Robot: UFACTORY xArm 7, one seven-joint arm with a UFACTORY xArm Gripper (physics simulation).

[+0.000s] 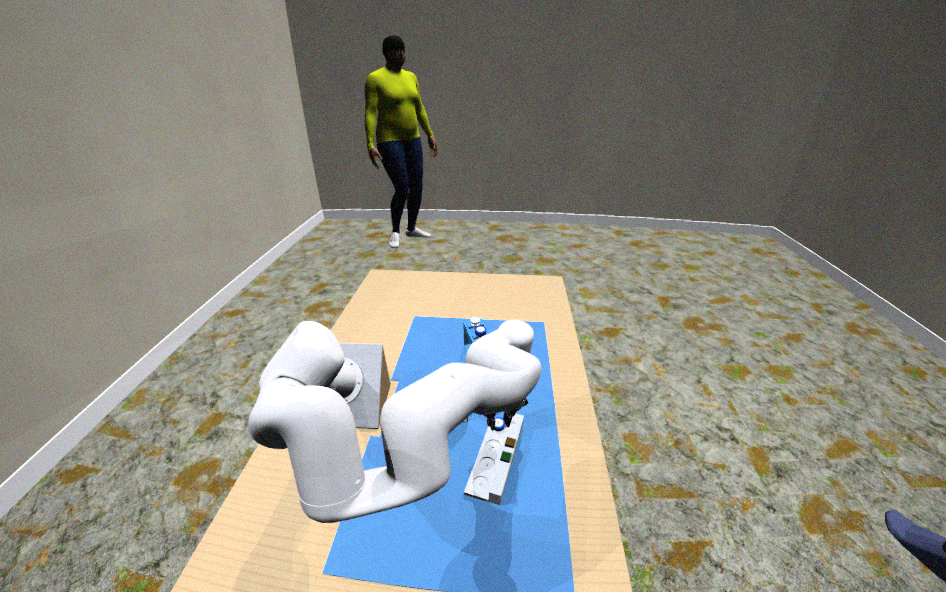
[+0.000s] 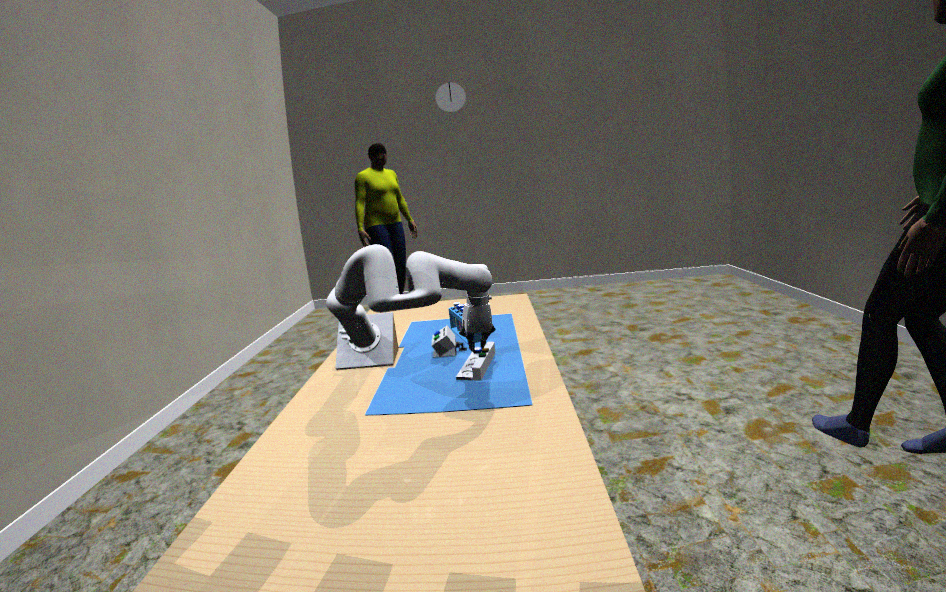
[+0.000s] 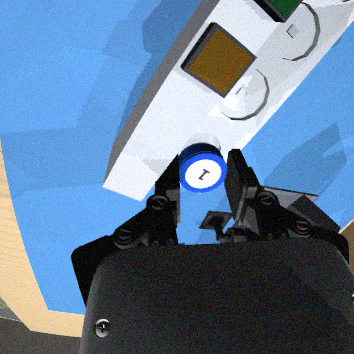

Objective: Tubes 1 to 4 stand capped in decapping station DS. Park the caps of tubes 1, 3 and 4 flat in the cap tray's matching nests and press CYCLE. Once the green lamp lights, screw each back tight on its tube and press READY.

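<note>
My gripper is shut on the blue cap marked 1, cap 1, which has a white top facing up. The cap is at the end nest of the white cap tray; whether it touches the nest floor cannot be told. The tray's other round nests show no caps. Blue decapping station DS stands at the back of the mat. A white-topped piece and a blue cap show on it; the arm hides part of it.
The tray carries an amber square and a green square. A white box with a slanted face stands left of the tray. A person in yellow stands beyond the table.
</note>
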